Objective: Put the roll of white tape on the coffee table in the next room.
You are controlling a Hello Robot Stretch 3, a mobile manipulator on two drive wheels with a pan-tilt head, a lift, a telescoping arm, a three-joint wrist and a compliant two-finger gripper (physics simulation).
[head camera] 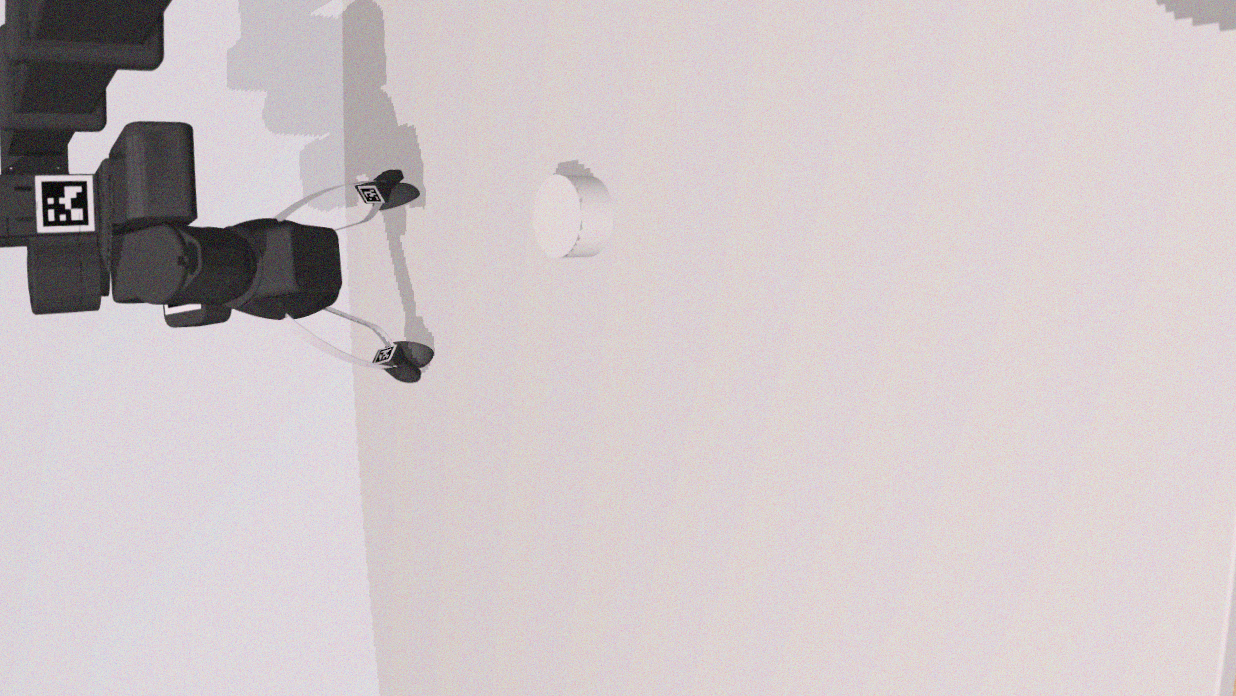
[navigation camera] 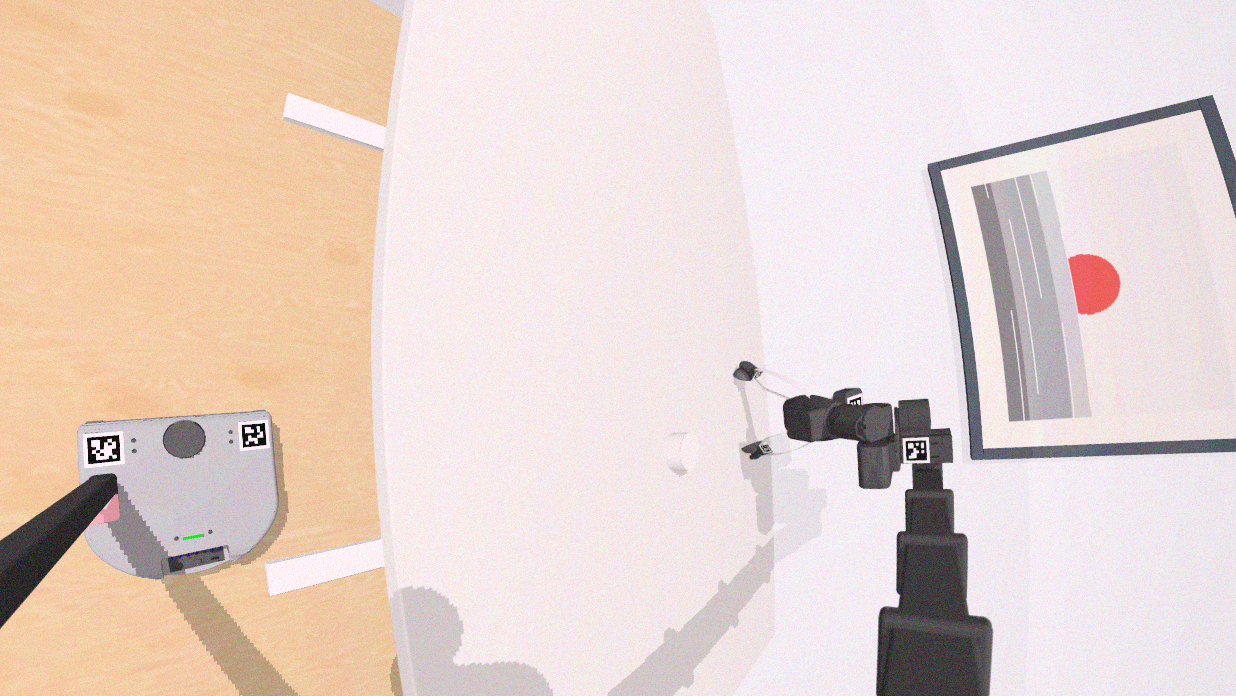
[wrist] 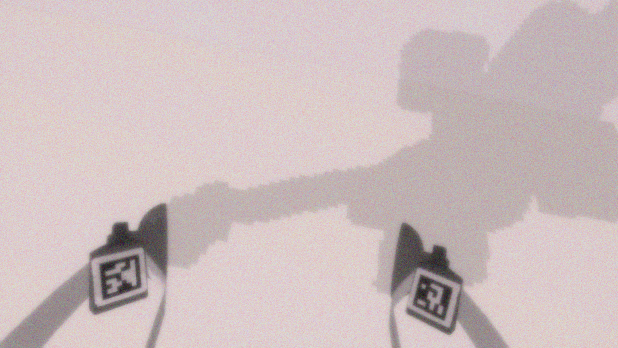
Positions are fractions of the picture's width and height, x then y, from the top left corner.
Scene:
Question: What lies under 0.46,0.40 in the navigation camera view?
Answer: A white table.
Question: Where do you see my gripper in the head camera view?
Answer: At 0.33,0.40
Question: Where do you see a white table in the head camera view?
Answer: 0.73,0.52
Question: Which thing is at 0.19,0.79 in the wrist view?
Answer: My gripper.

